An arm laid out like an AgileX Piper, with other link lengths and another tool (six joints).
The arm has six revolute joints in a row. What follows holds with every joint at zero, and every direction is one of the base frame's.
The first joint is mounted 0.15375 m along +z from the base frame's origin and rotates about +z.
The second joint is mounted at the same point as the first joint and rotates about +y.
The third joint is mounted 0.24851 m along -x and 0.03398 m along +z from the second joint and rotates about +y.
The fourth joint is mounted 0.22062 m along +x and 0.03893 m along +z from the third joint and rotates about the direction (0.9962, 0, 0.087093).
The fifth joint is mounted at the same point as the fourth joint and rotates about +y.
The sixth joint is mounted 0.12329 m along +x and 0.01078 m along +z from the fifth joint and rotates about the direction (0.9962, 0, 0.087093).
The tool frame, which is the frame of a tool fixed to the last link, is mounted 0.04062 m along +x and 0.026 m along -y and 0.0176 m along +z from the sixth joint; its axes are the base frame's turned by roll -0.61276, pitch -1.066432 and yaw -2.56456 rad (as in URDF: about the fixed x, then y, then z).
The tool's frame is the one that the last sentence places.
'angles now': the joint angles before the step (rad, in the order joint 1, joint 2, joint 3, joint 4, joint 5, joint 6). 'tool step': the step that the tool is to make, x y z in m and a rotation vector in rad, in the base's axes. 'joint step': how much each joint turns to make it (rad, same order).
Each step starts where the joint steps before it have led.
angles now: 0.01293, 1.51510, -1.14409, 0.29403, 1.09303, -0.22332
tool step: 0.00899, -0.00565, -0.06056, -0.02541, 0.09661, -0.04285
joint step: 0.00001, 0.16143, 0.07126, -0.01062, -0.14402, 0.00966
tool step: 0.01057, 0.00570, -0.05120, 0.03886, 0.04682, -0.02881
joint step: 0.00000, 0.16549, 0.02625, 0.08693, -0.13801, -0.05942
